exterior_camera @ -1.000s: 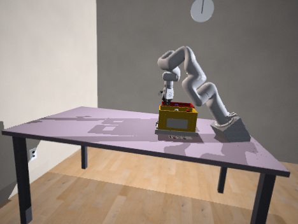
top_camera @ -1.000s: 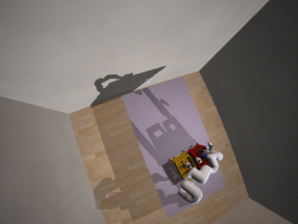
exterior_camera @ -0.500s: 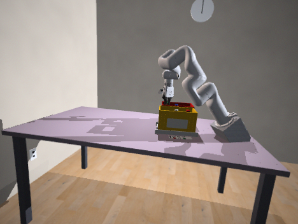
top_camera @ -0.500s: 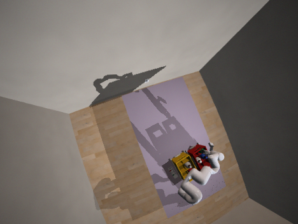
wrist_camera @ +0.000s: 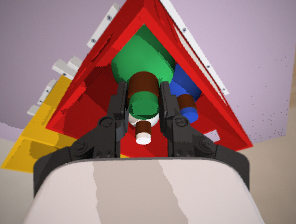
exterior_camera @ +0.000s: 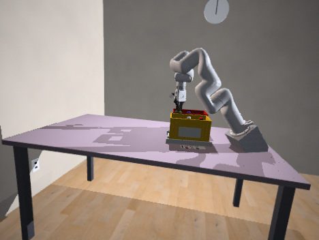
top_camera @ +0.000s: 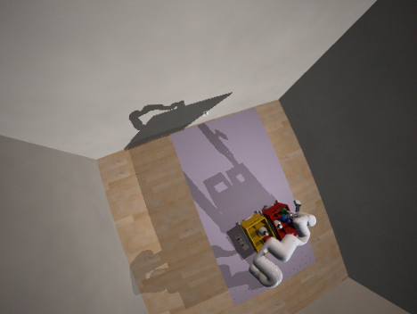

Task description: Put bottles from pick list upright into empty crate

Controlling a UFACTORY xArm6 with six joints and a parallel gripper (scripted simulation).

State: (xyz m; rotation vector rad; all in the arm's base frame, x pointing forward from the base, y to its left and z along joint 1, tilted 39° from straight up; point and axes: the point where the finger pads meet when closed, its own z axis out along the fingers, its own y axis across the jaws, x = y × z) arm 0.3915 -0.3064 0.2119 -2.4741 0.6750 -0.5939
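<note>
The green-label bottle lies 7 cm below my hand. From my hand the other things lie so: red crate (11 cm below, 10 cm behind, 1 cm to the left); blue-label bottle (11 cm below, 8 cm behind, 3 cm to the right); white bottle (19 cm to the left, 15 cm behind, 11 cm below).
</note>
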